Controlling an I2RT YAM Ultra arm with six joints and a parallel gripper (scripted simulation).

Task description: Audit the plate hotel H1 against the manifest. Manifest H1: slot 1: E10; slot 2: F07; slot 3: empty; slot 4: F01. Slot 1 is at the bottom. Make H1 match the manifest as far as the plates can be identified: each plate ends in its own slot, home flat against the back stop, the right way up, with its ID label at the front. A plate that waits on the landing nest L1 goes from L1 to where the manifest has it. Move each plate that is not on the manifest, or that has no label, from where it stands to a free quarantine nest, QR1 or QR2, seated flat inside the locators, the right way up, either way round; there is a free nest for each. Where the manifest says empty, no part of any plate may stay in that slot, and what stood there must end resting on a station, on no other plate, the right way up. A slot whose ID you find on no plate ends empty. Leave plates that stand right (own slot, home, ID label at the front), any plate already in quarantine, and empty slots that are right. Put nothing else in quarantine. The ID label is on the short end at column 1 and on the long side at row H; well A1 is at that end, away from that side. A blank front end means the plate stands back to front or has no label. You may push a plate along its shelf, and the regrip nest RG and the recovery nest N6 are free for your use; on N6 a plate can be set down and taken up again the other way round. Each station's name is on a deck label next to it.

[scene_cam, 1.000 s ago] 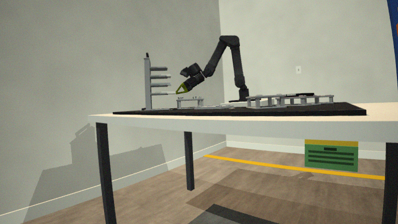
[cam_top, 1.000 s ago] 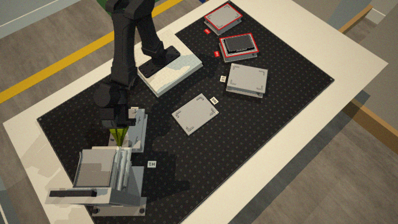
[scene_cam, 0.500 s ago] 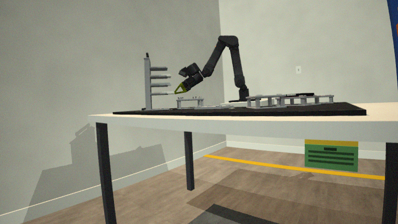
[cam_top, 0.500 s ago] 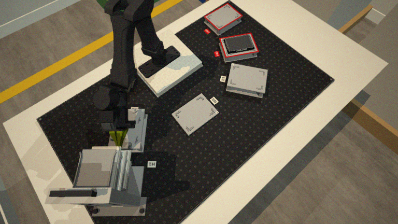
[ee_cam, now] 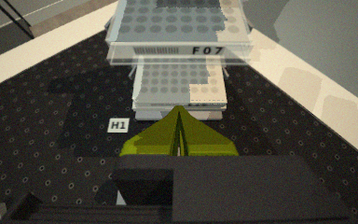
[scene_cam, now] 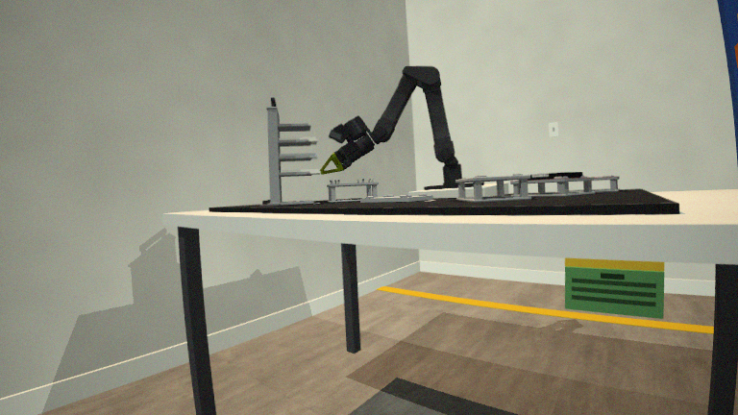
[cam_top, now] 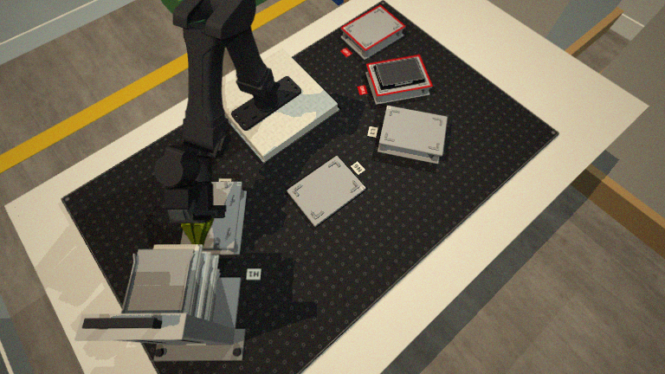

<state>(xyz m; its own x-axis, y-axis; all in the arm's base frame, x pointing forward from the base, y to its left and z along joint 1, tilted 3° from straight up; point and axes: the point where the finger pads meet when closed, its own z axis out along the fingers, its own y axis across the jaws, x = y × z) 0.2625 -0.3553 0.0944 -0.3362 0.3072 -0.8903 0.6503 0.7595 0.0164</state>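
Now: the regrip nest 8 cm behind my hand, 6 cm to the left of it and 5 cm below it. The rest, counted from my hand: H1 deck label: 10 cm below, 8 cm ahead, 6 cm to the left; white well plate: 5 cm to the right, 5 cm ahead; plate hotel H1: 12 cm ahead, 10 cm to the right, 5 cm above.
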